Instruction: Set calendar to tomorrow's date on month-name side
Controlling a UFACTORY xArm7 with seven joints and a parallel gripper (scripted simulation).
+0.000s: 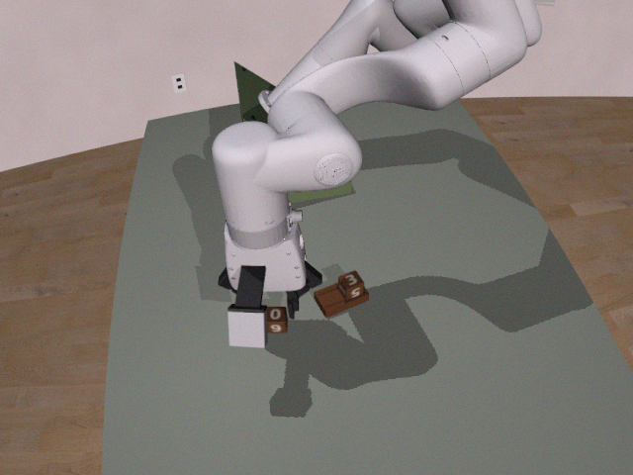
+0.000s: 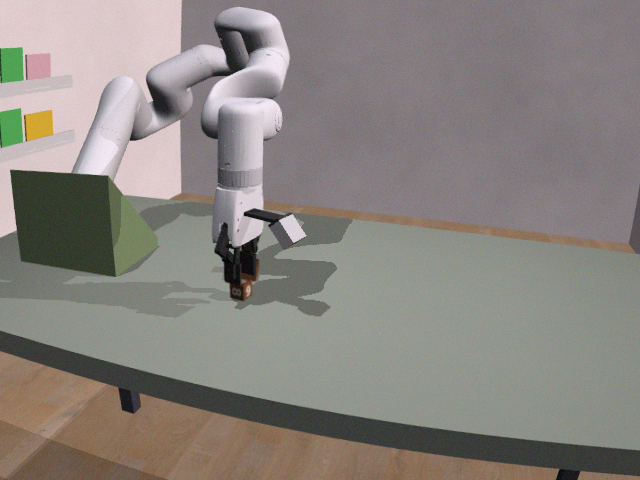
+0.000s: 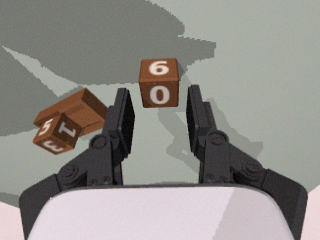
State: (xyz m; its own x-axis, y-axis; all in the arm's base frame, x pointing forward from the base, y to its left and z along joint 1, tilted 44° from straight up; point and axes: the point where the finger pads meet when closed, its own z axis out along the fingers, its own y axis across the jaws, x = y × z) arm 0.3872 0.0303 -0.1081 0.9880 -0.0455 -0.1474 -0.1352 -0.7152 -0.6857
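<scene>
My gripper is now 40 mm above the brown cube. Also, from my hand: tray: 100 mm to the left, 50 mm below, 30 mm behind.
</scene>
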